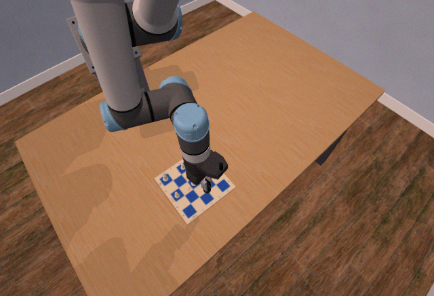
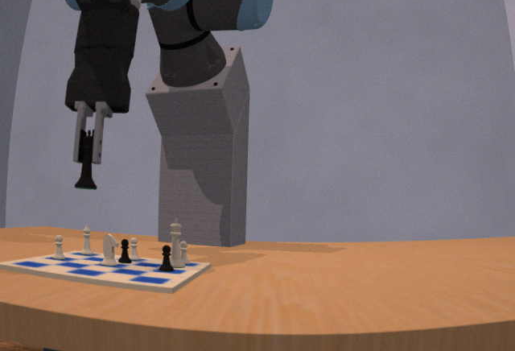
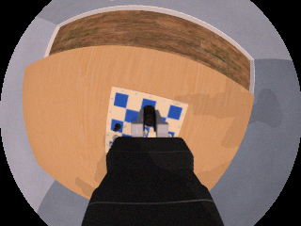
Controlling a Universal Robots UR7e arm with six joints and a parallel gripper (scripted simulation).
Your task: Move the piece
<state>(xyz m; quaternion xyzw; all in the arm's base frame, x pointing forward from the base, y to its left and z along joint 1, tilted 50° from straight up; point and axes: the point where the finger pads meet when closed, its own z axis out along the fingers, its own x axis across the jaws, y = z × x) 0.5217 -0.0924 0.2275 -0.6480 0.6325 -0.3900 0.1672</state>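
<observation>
Now: the chessboard 14 cm below my hand, 8 cm behind it and 3 cm to the left of it. Round my hand: white king 11 cm to the left, 11 cm below, 9 cm behind; then black piece 1 cm below.
</observation>
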